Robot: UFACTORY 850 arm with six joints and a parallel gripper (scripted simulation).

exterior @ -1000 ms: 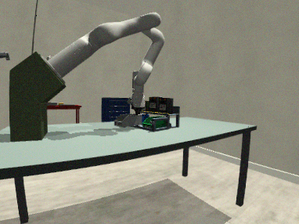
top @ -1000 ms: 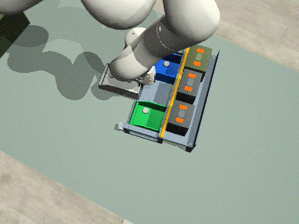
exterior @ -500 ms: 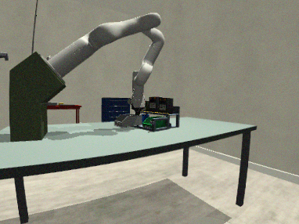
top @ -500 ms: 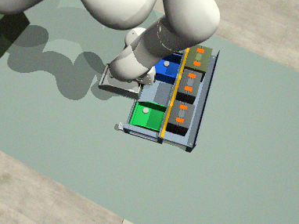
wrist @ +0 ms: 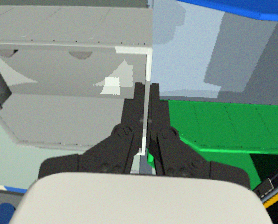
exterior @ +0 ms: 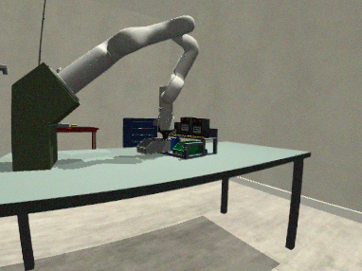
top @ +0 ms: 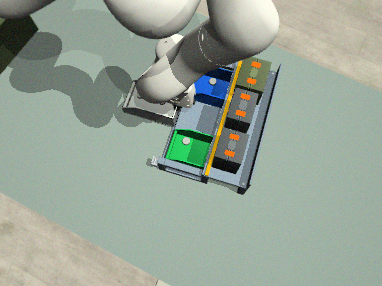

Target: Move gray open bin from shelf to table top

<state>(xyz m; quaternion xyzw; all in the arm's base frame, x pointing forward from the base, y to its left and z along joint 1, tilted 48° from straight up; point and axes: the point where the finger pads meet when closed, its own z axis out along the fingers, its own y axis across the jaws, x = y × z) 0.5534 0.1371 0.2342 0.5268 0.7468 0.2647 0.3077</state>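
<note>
The gray open bin lies 8 cm behind my hand, 4 cm below it and 3 cm to the right of it. Also, from my hand: yellow rail 13 cm ahead, 5 cm to the left, 1 cm above; blue bin 14 cm to the left, 6 cm below, 4 cm ahead; green bin 13 cm ahead, 7 cm to the right, 6 cm below.
</note>
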